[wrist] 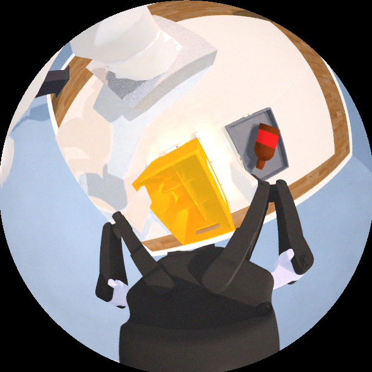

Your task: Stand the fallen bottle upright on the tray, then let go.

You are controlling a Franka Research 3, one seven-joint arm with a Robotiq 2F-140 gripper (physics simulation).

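Note:
A brown bottle with a red label [267, 143] lies on its side in the grey tray [238, 132], right of the middle of the wrist view. Its neck points towards the bottom of the view, near the tray's lower edge. My gripper [188, 182] is wide open with nothing between its fingers. The fingers come up from the bottom of the view. The right fingertip shows just below and left of the tray, and the bottle is outside the span of the fingers. The pale finger pads are hard to make out against the bright surface.
A yellow compartmented bin [212, 222] stands left of the tray, between the fingers as seen here. The pale robot base stands on a grey speckled block [192, 57] at the upper left. A dark bar [52, 82] shows at the left. The table has a wooden border [327, 90].

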